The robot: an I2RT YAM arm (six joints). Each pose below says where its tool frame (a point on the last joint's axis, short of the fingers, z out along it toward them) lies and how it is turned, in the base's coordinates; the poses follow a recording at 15 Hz.
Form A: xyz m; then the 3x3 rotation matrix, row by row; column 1 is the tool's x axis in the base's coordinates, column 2 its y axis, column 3 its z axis. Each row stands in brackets.
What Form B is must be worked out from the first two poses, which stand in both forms.
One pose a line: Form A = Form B
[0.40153, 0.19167, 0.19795], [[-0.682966, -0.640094, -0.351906], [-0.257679, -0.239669, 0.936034], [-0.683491, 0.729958, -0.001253]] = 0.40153, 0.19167, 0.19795, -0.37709, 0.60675, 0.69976, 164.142
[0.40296, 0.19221, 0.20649], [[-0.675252, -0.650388, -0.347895], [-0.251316, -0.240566, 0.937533], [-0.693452, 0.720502, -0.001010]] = 0.40296, 0.19221, 0.20649, -0.38025, 0.60543, 0.69919, 163.418
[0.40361, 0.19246, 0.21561], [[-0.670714, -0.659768, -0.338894], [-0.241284, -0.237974, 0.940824], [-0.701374, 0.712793, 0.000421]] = 0.40361, 0.19246, 0.21561, -0.38084, 0.60538, 0.69891, 162.580
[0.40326, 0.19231, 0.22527], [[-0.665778, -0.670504, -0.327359], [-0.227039, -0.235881, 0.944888], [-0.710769, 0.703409, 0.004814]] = 0.40326, 0.19231, 0.22527, -0.38087, 0.60473, 0.69945, 161.518
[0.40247, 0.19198, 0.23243], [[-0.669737, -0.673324, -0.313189], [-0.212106, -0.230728, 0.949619], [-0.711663, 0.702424, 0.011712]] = 0.40247, 0.19198, 0.23243, -0.37583, 0.60583, 0.70123, 160.800
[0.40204, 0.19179, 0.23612], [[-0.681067, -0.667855, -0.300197], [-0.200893, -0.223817, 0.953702], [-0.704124, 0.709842, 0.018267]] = 0.40204, 0.19179, 0.23612, -0.36735, 0.60847, 0.70343, 160.615
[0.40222, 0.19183, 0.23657], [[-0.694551, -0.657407, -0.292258], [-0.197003, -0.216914, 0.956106], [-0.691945, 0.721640, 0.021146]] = 0.40222, 0.19183, 0.23657, -0.35894, 0.61187, 0.70482, 160.937
